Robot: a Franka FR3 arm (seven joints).
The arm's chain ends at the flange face. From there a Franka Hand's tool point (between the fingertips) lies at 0.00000 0.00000 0.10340 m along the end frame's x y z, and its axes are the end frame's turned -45 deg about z.
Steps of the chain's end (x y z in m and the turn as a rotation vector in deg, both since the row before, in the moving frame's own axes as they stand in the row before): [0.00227 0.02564 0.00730 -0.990 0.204 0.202]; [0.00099 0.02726 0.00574 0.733 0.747 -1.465]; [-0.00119 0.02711 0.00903 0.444 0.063 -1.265]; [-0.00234 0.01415 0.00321 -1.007 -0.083 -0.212]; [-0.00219 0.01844 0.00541 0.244 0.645 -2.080]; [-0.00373 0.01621 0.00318 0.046 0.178 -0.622]
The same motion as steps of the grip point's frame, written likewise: [-0.01753 0.02126 0.00728 -0.844 -0.556 0.202]; [-0.01669 0.01997 0.00572 -0.010 1.047 -1.465]; [-0.01937 0.01783 0.00903 0.269 0.359 -1.265]; [-0.01305 0.00953 0.00319 -0.653 -0.771 -0.212]; [-0.01344 0.01198 0.00540 -0.284 0.629 -2.080]; [-0.01381 0.00899 0.00318 -0.093 0.158 -0.622]
